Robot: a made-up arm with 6 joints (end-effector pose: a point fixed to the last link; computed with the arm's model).
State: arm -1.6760 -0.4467 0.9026 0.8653 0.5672 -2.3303
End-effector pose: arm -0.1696 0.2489 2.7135 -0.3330 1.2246 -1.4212
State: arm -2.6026 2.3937 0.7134 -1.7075 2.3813 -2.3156
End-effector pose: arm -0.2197 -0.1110 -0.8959 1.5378 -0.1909 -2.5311
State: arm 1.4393 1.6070 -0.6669 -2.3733 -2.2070 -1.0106
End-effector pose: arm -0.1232 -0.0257 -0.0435 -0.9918 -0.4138 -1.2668
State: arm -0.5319 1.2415 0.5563 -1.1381 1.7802 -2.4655
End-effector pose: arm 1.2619 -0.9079 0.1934 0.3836 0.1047 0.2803
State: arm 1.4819 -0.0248 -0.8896 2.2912 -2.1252 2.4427
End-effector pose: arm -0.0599 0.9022 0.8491 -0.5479 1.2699 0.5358
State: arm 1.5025 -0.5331 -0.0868 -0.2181 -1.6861 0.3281
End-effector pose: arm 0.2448 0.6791 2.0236 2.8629 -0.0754 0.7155
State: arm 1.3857 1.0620 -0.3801 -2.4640 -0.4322 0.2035
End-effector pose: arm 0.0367 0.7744 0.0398 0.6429 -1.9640 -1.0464
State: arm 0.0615 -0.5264 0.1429 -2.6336 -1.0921 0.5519
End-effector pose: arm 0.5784 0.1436 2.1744 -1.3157 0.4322 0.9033
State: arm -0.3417 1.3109 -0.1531 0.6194 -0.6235 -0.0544
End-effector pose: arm 0.9268 -0.5199 -0.1226 1.2658 -1.2428 -0.1159
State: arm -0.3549 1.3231 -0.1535 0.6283 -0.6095 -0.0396
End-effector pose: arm 0.9096 -0.5274 -0.1348 1.2834 -1.2367 -0.1192
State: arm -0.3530 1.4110 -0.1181 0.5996 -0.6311 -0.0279
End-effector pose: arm 0.8608 -0.5111 -0.2153 1.2755 -1.1886 -0.1893
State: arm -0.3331 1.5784 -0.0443 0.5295 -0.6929 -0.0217
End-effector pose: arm 0.7627 -0.4647 -0.3603 1.2317 -1.0902 -0.3257
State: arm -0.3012 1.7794 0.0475 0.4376 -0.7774 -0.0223
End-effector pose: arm 0.6196 -0.4007 -0.5174 1.1560 -0.9610 -0.4818
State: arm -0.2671 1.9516 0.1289 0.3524 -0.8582 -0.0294
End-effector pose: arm 0.4752 -0.3437 -0.6332 1.0705 -0.8412 -0.6058
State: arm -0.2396 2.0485 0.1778 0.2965 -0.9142 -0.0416
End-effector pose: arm 0.3886 -0.3113 -0.6900 1.0044 -0.7682 -0.6705
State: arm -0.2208 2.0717 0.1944 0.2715 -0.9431 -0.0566
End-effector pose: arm 0.3739 -0.3010 -0.7036 0.9679 -0.7460 -0.6846
